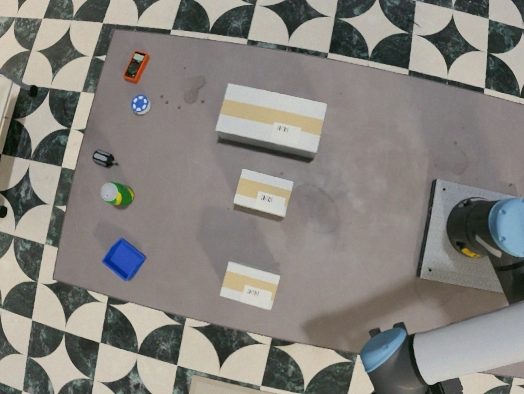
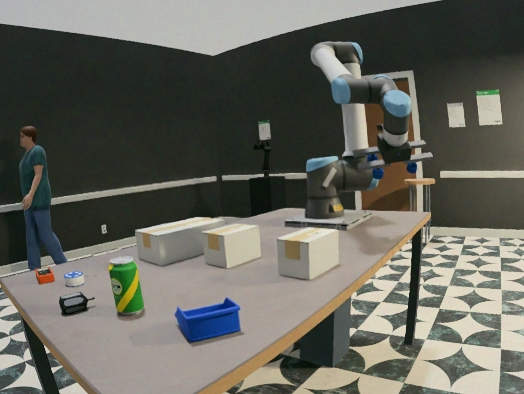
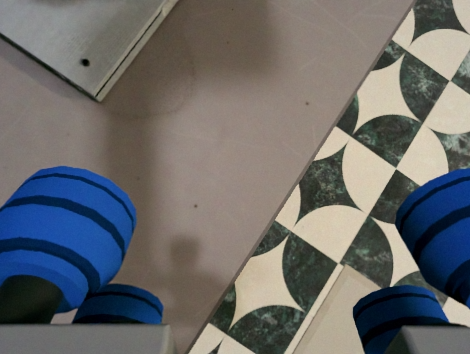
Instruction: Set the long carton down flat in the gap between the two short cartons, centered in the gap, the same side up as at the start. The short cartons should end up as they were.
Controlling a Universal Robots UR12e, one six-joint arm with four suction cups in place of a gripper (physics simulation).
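Frame: origin at the arm's base, x ahead, y left, z up, level; centimetres.
Seen in the pictures: hand, its tool point: [image 2: 392,165] [image 3: 261,266]; arm's base, origin of its link: [image 1: 474,227] [image 2: 324,215].
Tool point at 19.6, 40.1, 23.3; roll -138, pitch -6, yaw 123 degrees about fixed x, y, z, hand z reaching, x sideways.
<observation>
Offsets run from my tool point to a thing's top centre, as dx, dy, dz.
The long white carton @(+49.0, -60.7, -16.1) [image 1: 271,111] [image 2: 176,244] lies flat with its tan tape strip and label up, beside the first short carton @(+47.2, -38.4, -16.1) [image 1: 263,186] [image 2: 233,246] and outside the gap. The second short carton @(+46.0, -11.6, -16.1) [image 1: 250,279] [image 2: 308,254] stands apart from the first, nearer the table's long edge. Both short cartons are upright, with tape and labels on top. A stretch of table separates them. My suction gripper [image 2: 393,167] [image 3: 257,270] is raised well above the table, off to the robot-base side of the cartons. Its blue cups hold nothing, so it is open.
A blue bin @(+87.3, -10.1, -20.8) [image 1: 124,259] [image 2: 209,320], a green can @(+92.4, -30.0, -13.9) [image 1: 118,194] [image 2: 126,286], a black motor @(+101.3, -40.6, -22.2) [image 1: 104,158] [image 2: 74,303], a blue-white round object @(+93.5, -60.7, -23.3) [image 1: 140,104] [image 2: 74,279] and an orange multimeter @(+99.1, -74.2, -23.3) [image 1: 136,66] [image 2: 44,275] are at the far end from the robot's base plate [image 1: 434,267] [image 3: 65,35].
</observation>
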